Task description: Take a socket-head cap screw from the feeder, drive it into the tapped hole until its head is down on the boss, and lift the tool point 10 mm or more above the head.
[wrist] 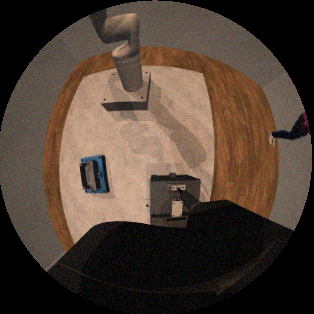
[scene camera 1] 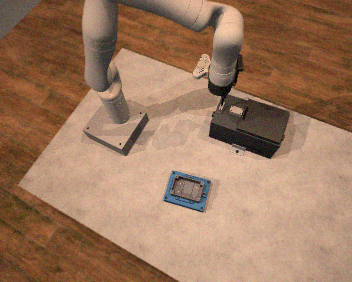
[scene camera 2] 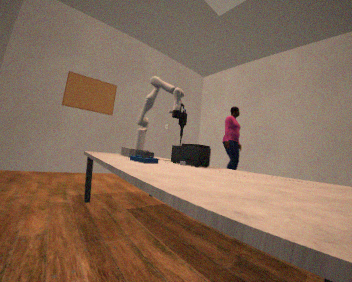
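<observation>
My screwdriver (scene camera 1: 221,107) (scene camera 2: 181,143) (wrist: 179,190) points down with its tip at the pickup plate on top of the black feeder (scene camera 1: 265,120) (scene camera 2: 197,155) (wrist: 162,201). The tip is very small in these views, and whether a screw is on it cannot be told. The grey housing (scene camera 1: 187,188) (wrist: 90,176) sits on a blue base plate (scene camera 1: 196,206) (scene camera 2: 144,160) (wrist: 103,183), apart from the feeder. The tapped hole and its boss are too small to make out. No cap screw can be made out.
The arm's grey base block (scene camera 1: 112,136) (wrist: 125,105) stands on the pale table. A small light block (scene camera 1: 237,110) (wrist: 177,208) sits on the feeder beside the tip. A person (scene camera 2: 231,131) in a pink top stands beyond the table. A tan board (scene camera 2: 90,93) hangs on the wall.
</observation>
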